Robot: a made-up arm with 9 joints. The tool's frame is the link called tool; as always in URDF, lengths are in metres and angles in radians. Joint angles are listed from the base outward.
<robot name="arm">
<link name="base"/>
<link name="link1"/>
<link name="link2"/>
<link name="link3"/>
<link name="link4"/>
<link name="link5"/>
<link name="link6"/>
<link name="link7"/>
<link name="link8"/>
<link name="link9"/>
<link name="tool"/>
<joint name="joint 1" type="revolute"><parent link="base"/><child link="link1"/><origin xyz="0 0 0.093"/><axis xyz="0 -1 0"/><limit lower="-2.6" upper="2.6"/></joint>
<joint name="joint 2" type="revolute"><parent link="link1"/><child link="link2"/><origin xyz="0.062 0.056 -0.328"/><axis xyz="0 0 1"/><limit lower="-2.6" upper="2.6"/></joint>
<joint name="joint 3" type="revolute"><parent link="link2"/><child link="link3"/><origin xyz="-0.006 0.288 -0.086"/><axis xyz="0 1 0"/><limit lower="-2.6" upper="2.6"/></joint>
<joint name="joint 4" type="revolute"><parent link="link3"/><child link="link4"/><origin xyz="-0.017 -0.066 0.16"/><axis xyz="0 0 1"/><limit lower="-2.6" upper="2.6"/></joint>
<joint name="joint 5" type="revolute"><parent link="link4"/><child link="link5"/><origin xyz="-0.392 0.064 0.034"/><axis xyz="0 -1 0"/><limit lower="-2.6" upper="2.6"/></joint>
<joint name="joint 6" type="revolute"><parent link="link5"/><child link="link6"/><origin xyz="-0.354 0.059 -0.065"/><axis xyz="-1 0 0"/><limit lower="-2.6" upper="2.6"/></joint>
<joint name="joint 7" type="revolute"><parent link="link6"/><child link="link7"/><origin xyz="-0.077 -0.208 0.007"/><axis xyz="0 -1 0"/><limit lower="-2.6" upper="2.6"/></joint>
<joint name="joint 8" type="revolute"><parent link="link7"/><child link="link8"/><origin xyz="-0.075 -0.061 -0.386"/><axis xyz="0 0 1"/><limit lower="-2.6" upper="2.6"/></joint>
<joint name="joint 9" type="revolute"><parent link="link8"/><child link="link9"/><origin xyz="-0.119 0.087 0.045"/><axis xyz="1 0 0"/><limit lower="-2.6" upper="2.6"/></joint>
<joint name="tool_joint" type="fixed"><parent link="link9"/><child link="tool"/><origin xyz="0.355 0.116 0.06"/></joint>
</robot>
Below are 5 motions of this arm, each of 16 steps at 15 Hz.
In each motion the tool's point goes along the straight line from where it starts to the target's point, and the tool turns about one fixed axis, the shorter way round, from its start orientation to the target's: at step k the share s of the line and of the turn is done. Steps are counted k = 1, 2, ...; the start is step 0. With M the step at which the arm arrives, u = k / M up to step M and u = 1 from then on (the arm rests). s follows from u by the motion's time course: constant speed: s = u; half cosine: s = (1 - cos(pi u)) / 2; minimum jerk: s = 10 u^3 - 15 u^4 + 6 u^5.
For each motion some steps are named. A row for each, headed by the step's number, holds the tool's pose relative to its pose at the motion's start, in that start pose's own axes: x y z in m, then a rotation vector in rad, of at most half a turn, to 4 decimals.
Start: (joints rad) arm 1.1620 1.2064 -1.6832 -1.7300 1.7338 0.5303 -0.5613 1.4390 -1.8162
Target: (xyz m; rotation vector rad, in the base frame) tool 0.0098 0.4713 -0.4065 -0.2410 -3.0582 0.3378
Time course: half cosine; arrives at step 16
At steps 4, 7, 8, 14, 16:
4: -0.0072 -0.0821 -0.0361 0.2576 -0.2013 -0.0294
7: -0.0198 -0.2257 -0.0992 0.7078 -0.5532 -0.0809
8: -0.0246 -0.2805 -0.1233 0.8794 -0.6873 -0.1005
14: -0.0474 -0.5396 -0.2372 1.6919 -1.3222 -0.1933
16: -0.0493 -0.5609 -0.2466 1.7588 -1.3745 -0.2009

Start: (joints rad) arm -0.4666 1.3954 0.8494 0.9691 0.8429 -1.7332 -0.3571 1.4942 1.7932
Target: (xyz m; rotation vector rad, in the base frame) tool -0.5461 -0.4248 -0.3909 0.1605 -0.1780 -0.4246
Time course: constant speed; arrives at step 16
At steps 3, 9, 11, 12, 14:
3: -0.1199 0.0741 0.0122 0.1186 0.0555 -0.1185
9: -0.3598 0.2223 0.0366 0.3557 0.1665 -0.3555
11: -0.4398 0.2717 0.0447 0.4348 0.2035 -0.4346
12: -0.4798 0.2964 0.0488 0.4743 0.2220 -0.4741
14: -0.5598 0.3458 0.0569 0.5533 0.2590 -0.5531

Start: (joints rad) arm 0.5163 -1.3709 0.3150 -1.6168 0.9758 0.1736 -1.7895 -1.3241 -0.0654
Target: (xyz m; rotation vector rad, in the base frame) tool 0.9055 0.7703 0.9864 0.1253 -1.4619 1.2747
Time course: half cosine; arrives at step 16
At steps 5, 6, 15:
5: 0.0601 -0.2264 0.1008 0.0660 -0.1046 -0.1419
6: 0.0835 -0.3144 0.1401 0.0917 -0.1453 -0.1971
15: 0.2678 -1.0089 0.4494 0.2941 -0.4661 -0.6323

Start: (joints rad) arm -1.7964 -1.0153 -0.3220 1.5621 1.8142 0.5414 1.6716 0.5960 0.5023
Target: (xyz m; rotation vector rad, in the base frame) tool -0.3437 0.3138 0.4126 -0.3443 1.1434 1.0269
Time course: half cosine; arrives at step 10
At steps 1, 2, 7, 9, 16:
1: 0.0035 0.0007 -0.0040 0.0294 0.0572 0.0078
2: 0.0135 0.0026 -0.0155 0.1147 0.2231 0.0306
7: 0.1121 0.0214 -0.1288 0.9536 1.8549 0.2545
9: 0.1378 0.0263 -0.1582 1.1717 2.2792 0.3127
16: 0.1413 0.0269 -0.1622 1.2011 2.3364 0.3206

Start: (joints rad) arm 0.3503 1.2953 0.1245 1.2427 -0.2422 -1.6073 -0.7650 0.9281 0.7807
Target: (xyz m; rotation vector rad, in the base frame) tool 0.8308 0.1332 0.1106 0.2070 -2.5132 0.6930
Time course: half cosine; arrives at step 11
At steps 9, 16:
9: -0.2123 0.6760 0.3016 0.9310 0.1043 -0.1231
16: -0.2306 0.7342 0.3276 1.0112 0.1132 -0.1337

